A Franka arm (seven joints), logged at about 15 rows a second.
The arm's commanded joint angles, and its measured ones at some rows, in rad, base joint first. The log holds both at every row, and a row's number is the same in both.
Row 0, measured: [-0.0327, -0.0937, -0.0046, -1.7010, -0.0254, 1.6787, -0.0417]
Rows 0 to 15, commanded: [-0.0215, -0.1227, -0.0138, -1.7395, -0.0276, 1.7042, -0.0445]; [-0.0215, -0.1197, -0.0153, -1.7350, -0.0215, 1.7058, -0.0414]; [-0.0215, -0.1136, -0.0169, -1.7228, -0.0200, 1.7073, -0.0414]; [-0.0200, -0.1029, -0.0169, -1.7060, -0.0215, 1.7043, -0.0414]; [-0.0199, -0.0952, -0.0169, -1.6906, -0.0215, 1.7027, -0.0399]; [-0.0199, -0.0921, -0.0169, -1.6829, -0.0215, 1.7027, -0.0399]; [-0.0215, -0.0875, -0.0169, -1.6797, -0.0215, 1.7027, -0.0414]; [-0.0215, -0.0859, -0.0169, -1.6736, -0.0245, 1.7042, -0.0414]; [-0.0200, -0.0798, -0.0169, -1.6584, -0.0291, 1.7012, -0.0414]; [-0.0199, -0.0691, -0.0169, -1.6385, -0.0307, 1.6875, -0.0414]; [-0.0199, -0.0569, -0.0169, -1.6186, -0.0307, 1.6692, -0.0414]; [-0.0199, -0.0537, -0.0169, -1.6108, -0.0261, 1.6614, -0.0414]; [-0.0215, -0.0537, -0.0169, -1.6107, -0.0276, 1.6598, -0.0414]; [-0.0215, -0.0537, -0.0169, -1.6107, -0.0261, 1.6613, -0.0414]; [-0.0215, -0.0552, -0.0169, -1.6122, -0.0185, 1.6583, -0.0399]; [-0.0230, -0.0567, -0.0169, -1.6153, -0.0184, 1.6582, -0.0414]
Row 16, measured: [-0.0291, -0.0701, -0.0080, -1.6405, -0.0247, 1.6846, -0.0417]
